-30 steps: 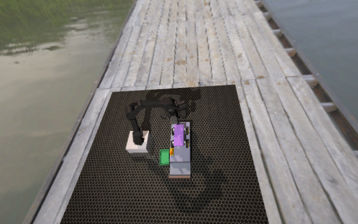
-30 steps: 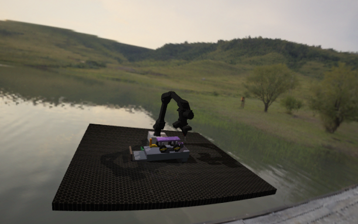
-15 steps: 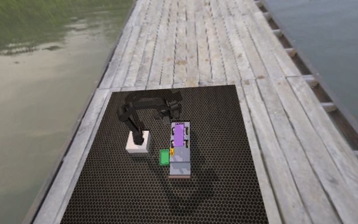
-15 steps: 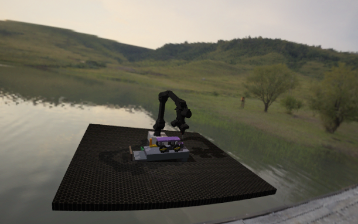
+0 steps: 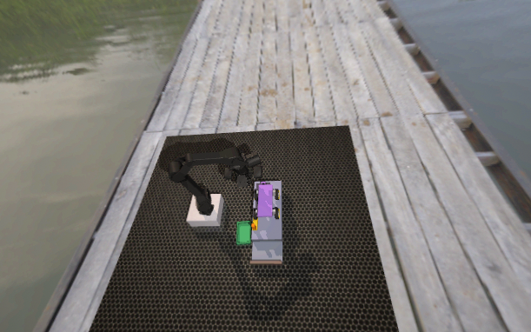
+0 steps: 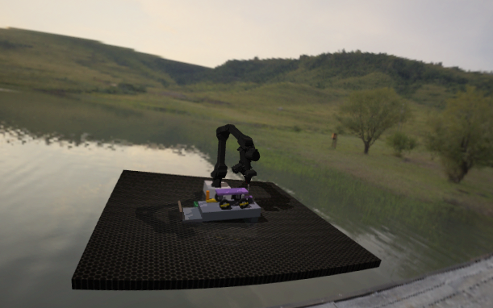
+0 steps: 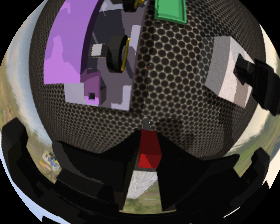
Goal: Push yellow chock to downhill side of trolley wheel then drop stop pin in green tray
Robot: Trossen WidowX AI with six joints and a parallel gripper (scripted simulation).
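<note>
Right now my gripper tip is 21 cm to the left of the yellow chock, 9 cm short of it and 9 cm above it. Also, from my gripper tip: red-headed stop pin right at my gripper tip; purple trolley 12 cm ahead, 10 cm to the right, 6 cm below; grey ramp 13 cm ahead, 12 cm below, 10 cm to the right.
</note>
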